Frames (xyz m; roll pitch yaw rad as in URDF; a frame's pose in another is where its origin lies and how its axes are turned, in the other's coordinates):
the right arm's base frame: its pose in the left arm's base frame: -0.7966 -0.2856 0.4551 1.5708 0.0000 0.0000
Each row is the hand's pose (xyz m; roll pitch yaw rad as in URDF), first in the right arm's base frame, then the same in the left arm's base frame.
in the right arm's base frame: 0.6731 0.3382 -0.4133 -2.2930 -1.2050 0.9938
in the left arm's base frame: -0.1235 0.1277 0.7933 0.2399 -0.3045 -1.3648
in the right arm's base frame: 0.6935 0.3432 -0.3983 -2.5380 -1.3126 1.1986
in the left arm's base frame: -0.1031 0.1127 0.7983 0.2198 -0.2402 -1.4751
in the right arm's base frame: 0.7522 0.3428 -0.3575 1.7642 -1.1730 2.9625
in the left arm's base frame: -0.0444 0.0719 0.7979 0.0280 -0.0691 -1.9629
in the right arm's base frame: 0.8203 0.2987 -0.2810 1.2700 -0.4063 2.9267
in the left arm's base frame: 0.0237 -0.0046 0.7538 -0.3868 -0.1972 -2.7268
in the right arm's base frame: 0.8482 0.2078 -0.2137 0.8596 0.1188 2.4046
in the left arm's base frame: 0.0516 -0.0719 0.6629 -0.6040 -0.7306 2.9818
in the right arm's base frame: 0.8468 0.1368 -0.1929 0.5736 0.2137 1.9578
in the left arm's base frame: 0.0502 -0.0927 0.5919 -0.5174 -1.1313 2.6198
